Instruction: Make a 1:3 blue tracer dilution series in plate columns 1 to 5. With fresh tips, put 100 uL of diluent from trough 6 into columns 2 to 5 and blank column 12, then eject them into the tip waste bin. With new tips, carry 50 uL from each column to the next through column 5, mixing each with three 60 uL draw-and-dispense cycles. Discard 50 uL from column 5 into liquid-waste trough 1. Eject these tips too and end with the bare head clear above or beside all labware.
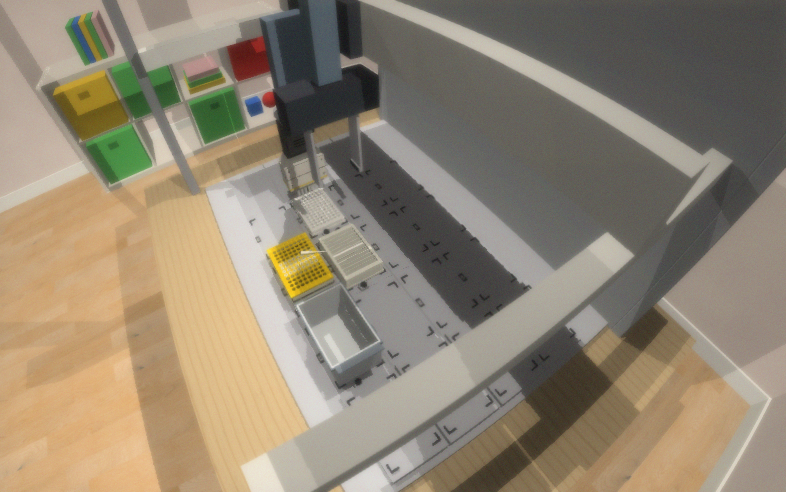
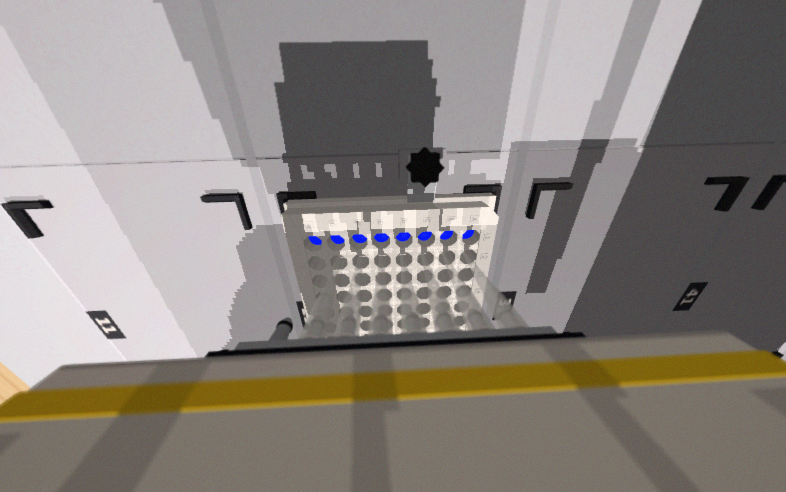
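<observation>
The white plate point(image 1: 319, 210) point(image 2: 487, 255) has blue liquid in the eight wells of its end column; no blue shows in the other visible wells. The pipetting head point(image 1: 303, 171) point(image 2: 382, 440) stands at the plate's back part. Its translucent tips point(image 2: 348, 324) reach down there; whether they are inside wells is hidden. The parked plate gripper point(image 1: 337, 176) hangs beside the head, its two fingers apart and empty. The cream trough block point(image 1: 350, 255) stands in front of the plate. The yellow tip rack point(image 1: 298, 265) is left of the troughs, with many holes bare.
The open grey waste bin point(image 1: 371, 343) stands in front of the tip rack. A thin pale stick-like piece point(image 1: 310, 252) shows between rack and trough block. Dark corner brackets point(image 2: 536, 197) mark the deck. A grey wall point(image 1: 493, 150) runs along the right, and a thick beam point(image 1: 440, 382) crosses the front.
</observation>
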